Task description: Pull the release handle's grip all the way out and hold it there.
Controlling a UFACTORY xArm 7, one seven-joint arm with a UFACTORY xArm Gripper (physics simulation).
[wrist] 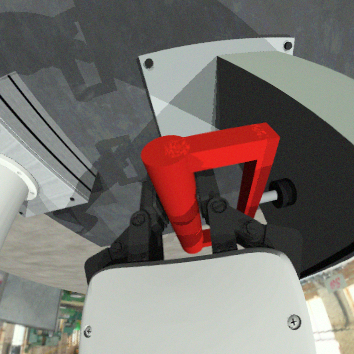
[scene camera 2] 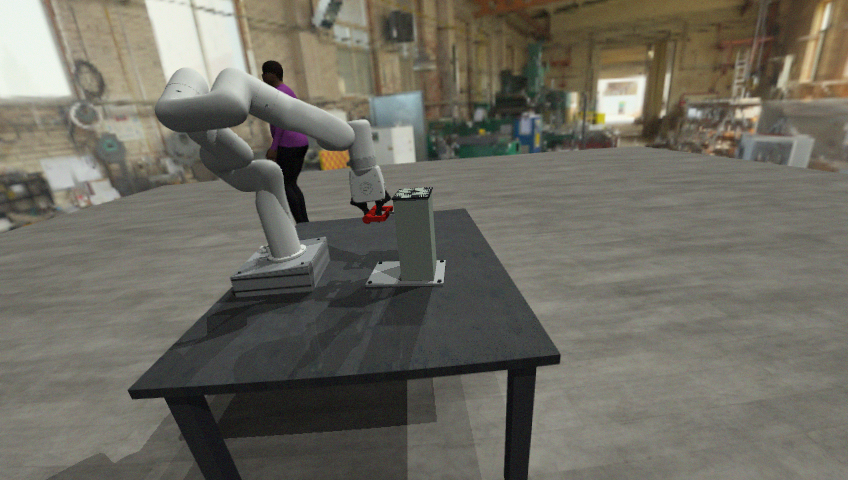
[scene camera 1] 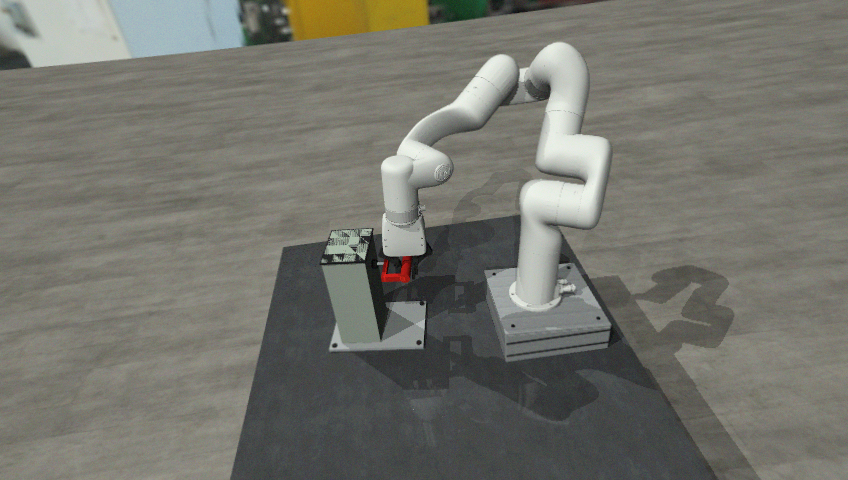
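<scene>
The release handle is a red frame (scene camera 1: 395, 277) (scene camera 2: 376, 218) (wrist: 227, 145) with a thick round grip bar (wrist: 174, 187) on its side away from a pale green post (scene camera 1: 352, 303) (scene camera 2: 414, 237). A short light rod (wrist: 269, 196) joins the frame to a black collar (wrist: 287, 193) on the post's dark face; a short stretch of rod shows. My gripper (scene camera 1: 405, 262) (wrist: 177, 170) points down and is shut on the grip bar, one black finger on each side, the right one inside the frame. The fingertips are partly hidden behind the bar.
The post stands on a light base plate (scene camera 1: 407, 334) (scene camera 2: 383, 273) (wrist: 175, 75) on the dark table (scene camera 1: 333, 416) (scene camera 2: 357, 344). The arm's grey base block (scene camera 1: 571, 312) (scene camera 2: 273, 281) stands across from the handle side. A person in purple (scene camera 2: 289, 133) stands behind the arm in scene camera 2.
</scene>
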